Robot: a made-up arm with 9 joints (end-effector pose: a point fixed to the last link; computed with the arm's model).
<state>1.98 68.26 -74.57 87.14 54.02 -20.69 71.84 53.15 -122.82</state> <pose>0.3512 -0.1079 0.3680 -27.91 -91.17 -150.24</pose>
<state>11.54 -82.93 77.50 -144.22 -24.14 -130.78 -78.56 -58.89 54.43</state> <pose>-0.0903 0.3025 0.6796 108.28 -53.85 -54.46</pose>
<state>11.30 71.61 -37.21 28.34 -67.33 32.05 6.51 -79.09 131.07</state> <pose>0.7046 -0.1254 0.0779 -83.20 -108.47 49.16</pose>
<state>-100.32 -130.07 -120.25 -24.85 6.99 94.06 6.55 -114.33 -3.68</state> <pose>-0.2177 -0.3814 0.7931 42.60 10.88 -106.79</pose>
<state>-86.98 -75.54 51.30 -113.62 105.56 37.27 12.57 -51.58 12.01</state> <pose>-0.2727 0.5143 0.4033 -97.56 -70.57 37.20</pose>
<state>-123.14 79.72 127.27 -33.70 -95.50 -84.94 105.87 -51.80 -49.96</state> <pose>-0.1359 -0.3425 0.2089 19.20 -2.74 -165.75</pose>
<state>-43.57 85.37 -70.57 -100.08 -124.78 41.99 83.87 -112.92 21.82</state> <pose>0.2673 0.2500 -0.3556 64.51 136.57 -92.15</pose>
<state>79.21 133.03 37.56 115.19 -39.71 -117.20 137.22 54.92 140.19</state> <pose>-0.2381 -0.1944 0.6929 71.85 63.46 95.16</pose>
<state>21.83 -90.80 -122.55 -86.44 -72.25 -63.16 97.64 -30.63 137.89</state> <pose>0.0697 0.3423 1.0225 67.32 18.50 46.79</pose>
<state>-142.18 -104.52 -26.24 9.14 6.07 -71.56 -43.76 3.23 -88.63</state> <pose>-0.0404 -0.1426 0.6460 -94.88 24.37 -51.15</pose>
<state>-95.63 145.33 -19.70 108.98 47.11 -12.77 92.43 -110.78 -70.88</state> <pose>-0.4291 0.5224 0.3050 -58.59 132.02 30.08</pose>
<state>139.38 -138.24 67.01 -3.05 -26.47 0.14 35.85 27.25 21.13</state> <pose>0.0796 -0.1120 0.5480 26.18 148.80 71.53</pose>
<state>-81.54 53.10 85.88 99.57 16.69 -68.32 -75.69 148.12 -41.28</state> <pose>-0.3714 -0.5435 0.3231 119.98 -58.52 -96.88</pose>
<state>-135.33 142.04 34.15 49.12 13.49 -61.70 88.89 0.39 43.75</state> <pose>-0.2202 0.1700 0.6558 7.53 161.69 63.88</pose>
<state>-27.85 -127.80 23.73 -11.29 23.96 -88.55 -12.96 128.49 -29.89</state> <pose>0.2051 0.1694 1.0275 33.61 -56.55 -111.01</pose>
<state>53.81 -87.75 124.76 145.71 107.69 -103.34 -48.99 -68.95 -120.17</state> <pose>0.3675 0.5049 1.1494 93.17 -43.38 14.70</pose>
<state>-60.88 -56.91 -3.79 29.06 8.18 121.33 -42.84 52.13 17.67</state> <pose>0.4075 0.5425 0.5916 5.91 113.23 22.72</pose>
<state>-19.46 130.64 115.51 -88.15 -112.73 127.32 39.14 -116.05 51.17</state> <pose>-0.2105 -0.0358 0.0481 -9.27 -82.70 124.88</pose>
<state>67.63 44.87 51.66 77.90 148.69 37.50 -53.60 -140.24 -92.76</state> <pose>-0.0498 0.1836 1.0731 90.93 1.28 87.43</pose>
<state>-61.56 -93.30 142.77 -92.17 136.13 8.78 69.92 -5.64 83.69</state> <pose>-0.0752 0.1399 0.6645 126.01 -5.69 -29.57</pose>
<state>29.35 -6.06 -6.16 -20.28 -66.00 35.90 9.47 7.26 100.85</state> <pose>0.3113 -0.0339 0.3069 20.45 -126.51 121.27</pose>
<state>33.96 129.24 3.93 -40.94 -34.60 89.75 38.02 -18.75 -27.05</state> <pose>0.5764 0.0629 0.2692 20.85 27.71 9.36</pose>
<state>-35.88 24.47 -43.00 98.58 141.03 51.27 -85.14 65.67 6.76</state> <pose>0.5425 0.6494 0.6610 -12.24 29.03 10.91</pose>
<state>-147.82 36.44 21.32 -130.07 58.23 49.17 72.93 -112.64 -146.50</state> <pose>-0.5335 0.3673 0.4514 -50.49 90.76 33.50</pose>
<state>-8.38 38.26 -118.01 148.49 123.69 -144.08 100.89 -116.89 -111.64</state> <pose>0.5733 -0.1783 0.2147 43.07 69.97 -10.03</pose>
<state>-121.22 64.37 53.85 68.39 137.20 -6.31 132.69 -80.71 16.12</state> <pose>-0.2711 -0.0397 0.7079 -53.85 139.05 90.88</pose>
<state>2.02 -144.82 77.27 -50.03 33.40 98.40 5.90 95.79 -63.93</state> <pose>0.3705 0.0715 -0.0393 -50.98 98.88 -57.46</pose>
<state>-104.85 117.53 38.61 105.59 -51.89 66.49 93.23 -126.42 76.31</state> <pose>-0.0388 0.2984 0.7012 21.14 136.54 84.15</pose>
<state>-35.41 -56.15 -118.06 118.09 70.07 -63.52 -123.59 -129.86 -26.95</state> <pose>0.4877 -0.0590 1.3354 77.03 12.65 150.58</pose>
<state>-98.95 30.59 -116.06 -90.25 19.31 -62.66 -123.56 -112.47 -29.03</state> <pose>0.7530 0.0557 0.3194 -11.01 38.36 -63.79</pose>
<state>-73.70 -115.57 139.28 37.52 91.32 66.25 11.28 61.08 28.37</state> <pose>0.1106 -0.0303 0.7072 47.91 169.71 -29.19</pose>
